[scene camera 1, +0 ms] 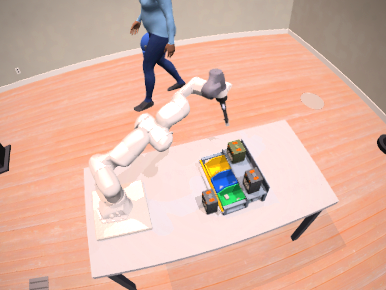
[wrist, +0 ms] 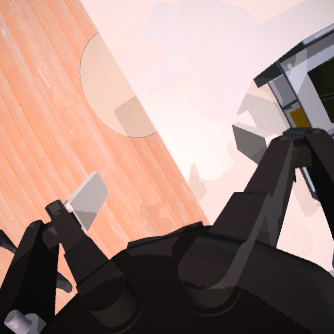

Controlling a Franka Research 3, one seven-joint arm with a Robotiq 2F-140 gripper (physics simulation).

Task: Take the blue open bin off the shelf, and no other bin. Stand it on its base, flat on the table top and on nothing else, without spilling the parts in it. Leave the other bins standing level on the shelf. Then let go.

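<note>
The blue open bin [scene camera 1: 224, 181] stands on the grey shelf [scene camera 1: 243, 168] [wrist: 267, 75], between the yellow bin [scene camera 1: 216, 164] [wrist: 300, 118] and the green bin [scene camera 1: 232, 196]. Small parts show in the green bin; the blue bin's contents are too small to make out. The blue bin does not show in the wrist view. My gripper [scene camera 1: 227, 122] [wrist: 166, 159] is open and empty. It is in the air near the table's far edge, beyond the yellow-bin end of the shelf and apart from all the bins.
A dark green box [scene camera 1: 236, 151] and a dark box [scene camera 1: 253, 180] with orange marks stand on the shelf's right part. Another dark box [scene camera 1: 209, 201] stands at its front left, near the green bin. The table [scene camera 1: 175, 210] carries the shelf. A person [scene camera 1: 156, 30] is beyond the arm.
</note>
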